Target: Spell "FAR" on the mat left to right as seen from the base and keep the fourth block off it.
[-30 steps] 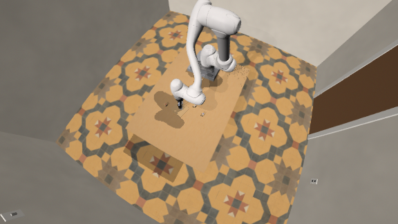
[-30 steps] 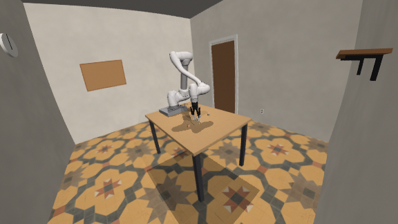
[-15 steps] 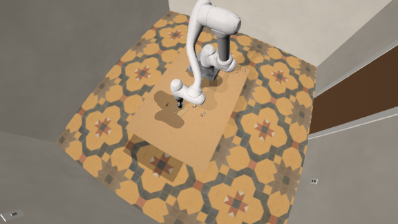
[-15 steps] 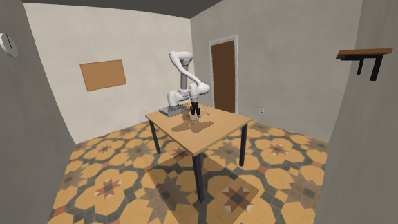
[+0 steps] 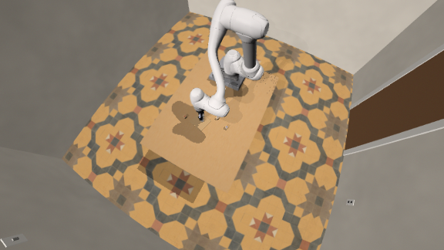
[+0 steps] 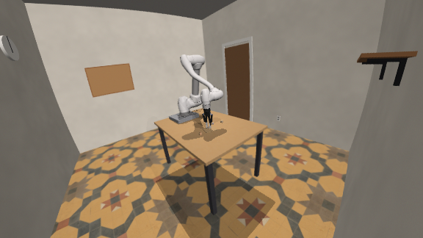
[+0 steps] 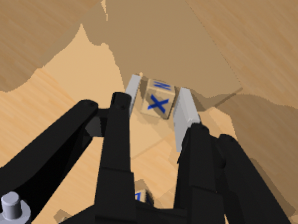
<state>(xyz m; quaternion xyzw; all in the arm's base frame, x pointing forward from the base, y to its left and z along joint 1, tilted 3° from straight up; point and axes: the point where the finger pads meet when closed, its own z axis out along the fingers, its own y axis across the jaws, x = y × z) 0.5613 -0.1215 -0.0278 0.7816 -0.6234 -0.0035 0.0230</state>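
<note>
Right now the tan mat is 4 cm below my hand, 3 cm ahead of it and 1 cm to the right of it. Round my hand: R block 16 cm to the right, 3 cm below, 3 cm ahead.
</note>
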